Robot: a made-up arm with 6 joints. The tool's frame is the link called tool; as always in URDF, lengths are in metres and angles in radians. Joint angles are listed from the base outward. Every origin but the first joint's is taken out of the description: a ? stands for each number. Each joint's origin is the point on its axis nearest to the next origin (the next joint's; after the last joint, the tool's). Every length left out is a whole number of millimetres.
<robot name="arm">
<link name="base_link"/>
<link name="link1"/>
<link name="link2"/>
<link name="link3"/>
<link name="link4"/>
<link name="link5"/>
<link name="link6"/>
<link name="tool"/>
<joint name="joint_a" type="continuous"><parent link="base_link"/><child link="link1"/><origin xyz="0 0 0.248" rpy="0 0 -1.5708"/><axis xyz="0 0 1"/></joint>
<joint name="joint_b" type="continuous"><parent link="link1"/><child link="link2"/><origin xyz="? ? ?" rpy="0 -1.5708 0"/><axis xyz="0 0 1"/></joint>
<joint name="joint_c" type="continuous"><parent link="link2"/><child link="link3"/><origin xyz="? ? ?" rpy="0 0 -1.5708"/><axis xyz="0 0 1"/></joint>
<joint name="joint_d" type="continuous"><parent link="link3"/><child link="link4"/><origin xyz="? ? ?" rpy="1.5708 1.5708 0"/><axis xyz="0 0 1"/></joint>
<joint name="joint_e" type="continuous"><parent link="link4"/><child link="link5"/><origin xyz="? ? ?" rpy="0 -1.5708 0"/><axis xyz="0 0 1"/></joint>
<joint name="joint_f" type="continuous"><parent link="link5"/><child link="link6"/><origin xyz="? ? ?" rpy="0 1.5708 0"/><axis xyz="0 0 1"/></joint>
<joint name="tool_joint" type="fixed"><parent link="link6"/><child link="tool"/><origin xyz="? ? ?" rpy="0 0 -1.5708"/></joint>
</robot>
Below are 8 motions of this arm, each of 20 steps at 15 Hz.
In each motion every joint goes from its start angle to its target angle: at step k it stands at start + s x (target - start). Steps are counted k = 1, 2, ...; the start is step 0. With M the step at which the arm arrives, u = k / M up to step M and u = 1 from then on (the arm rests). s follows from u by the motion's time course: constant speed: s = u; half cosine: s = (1 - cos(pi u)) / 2; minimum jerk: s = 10 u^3 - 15 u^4 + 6 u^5.
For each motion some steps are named. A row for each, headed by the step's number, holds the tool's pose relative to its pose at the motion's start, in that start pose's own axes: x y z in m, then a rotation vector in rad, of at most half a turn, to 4 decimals.
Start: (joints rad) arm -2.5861 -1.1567 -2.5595 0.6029 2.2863 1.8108
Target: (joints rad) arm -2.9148 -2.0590 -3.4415 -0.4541 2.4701 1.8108
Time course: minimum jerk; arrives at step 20
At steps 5, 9, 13, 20:
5: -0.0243 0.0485 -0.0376 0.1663 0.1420 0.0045
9: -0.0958 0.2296 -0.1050 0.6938 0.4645 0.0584
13: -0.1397 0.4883 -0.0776 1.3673 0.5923 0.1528
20: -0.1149 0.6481 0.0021 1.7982 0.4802 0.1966

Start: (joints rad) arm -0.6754 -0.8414 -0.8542 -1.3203 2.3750 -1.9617
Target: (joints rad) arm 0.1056 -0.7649 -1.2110 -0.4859 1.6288 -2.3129
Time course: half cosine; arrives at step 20
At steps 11, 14, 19, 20:
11: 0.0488 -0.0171 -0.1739 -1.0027 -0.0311 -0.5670
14: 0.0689 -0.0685 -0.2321 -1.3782 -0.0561 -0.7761
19: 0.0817 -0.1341 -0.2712 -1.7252 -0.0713 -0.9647
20: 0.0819 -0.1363 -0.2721 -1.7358 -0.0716 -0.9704

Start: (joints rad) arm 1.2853 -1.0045 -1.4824 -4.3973 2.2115 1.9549
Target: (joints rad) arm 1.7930 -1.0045 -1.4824 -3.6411 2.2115 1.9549
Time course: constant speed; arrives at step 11
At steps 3, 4, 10, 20:
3: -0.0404 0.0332 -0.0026 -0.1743 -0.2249 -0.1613
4: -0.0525 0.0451 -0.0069 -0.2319 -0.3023 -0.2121
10: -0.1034 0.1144 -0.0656 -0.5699 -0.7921 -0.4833
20: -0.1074 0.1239 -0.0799 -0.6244 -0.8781 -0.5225

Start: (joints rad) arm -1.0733 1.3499 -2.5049 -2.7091 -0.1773 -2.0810
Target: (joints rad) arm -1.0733 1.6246 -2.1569 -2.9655 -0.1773 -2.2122
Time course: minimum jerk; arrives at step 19
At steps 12, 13, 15, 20:
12: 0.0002 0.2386 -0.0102 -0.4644 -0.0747 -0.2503
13: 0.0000 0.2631 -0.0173 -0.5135 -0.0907 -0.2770
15: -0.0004 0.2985 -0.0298 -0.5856 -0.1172 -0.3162
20: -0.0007 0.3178 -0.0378 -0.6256 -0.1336 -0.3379

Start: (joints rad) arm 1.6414 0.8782 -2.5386 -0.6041 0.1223 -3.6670
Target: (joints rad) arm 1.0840 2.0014 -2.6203 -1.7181 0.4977 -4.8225
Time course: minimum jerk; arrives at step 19
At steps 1, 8, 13, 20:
1: 0.0008 0.0008 0.0005 -0.0010 0.0018 -0.0031
8: 0.2389 0.2062 0.0709 -0.4045 0.3661 -0.7891
13: 0.5330 0.4654 -0.0548 -1.2149 0.3600 -1.6445
20: 0.6076 0.5595 -0.1568 -1.5536 0.1455 -1.9080

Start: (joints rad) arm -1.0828 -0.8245 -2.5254 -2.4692 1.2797 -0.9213
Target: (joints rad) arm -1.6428 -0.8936 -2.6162 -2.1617 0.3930 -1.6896
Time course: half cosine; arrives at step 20
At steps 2, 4, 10, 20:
2: -0.0025 0.0049 -0.0032 -0.0206 0.0066 -0.0161
4: -0.0100 0.0191 -0.0132 -0.0815 0.0234 -0.0633
10: -0.0529 0.0910 -0.0908 -0.4576 0.0516 -0.3441
20: -0.1010 0.1458 -0.2283 -0.9675 -0.0870 -0.6997

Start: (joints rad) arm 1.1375 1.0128 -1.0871 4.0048 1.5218 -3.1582
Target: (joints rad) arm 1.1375 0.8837 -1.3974 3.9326 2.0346 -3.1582
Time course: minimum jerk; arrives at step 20
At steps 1, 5, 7, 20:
1: 0.0002 -0.0002 0.0002 0.0001 0.0009 0.0004
5: 0.0178 -0.0142 0.0161 0.0069 0.0829 0.0343
7: 0.0424 -0.0313 0.0349 0.0130 0.1886 0.0782
20: 0.2158 -0.1003 0.1037 -0.0104 0.8055 0.3391

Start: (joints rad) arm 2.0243 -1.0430 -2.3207 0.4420 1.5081 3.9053
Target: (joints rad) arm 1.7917 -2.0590 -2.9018 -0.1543 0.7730 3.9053
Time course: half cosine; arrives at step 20
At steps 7, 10, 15, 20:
7: 0.1068 0.0503 -0.2246 -0.2783 -0.5619 -0.2145
10: 0.2683 0.0362 -0.3865 -0.5472 -1.0102 -0.3934
15: 0.5867 -0.1108 -0.5234 -1.0416 -1.6621 -0.6574
20: 0.7131 -0.2132 -0.5264 -1.2774 -1.9112 -0.7519

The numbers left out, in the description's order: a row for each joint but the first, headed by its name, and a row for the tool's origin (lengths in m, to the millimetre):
joint_b: 0 0 0
joint_c: 0.22 0.041 0
joint_d: -0.072 -0.32 0
joint_e: 0 0 0
joint_f: 0.124 -0.097 0
tool: 0 0 0

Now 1 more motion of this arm.
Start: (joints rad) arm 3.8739 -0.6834 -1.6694 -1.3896 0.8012 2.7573
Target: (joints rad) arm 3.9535 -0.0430 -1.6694 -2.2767 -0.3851 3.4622
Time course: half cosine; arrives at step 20
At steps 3, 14, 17, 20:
3: -0.0189 0.0121 0.0020 0.0282 -0.0559 -0.0185
14: -0.1806 0.2908 -0.0630 -0.1600 -1.0235 -0.3139
17: -0.1772 0.3556 -0.0909 -0.3364 -1.2111 -0.3871
20: -0.1726 0.3776 -0.1011 -0.4104 -1.2726 -0.4154

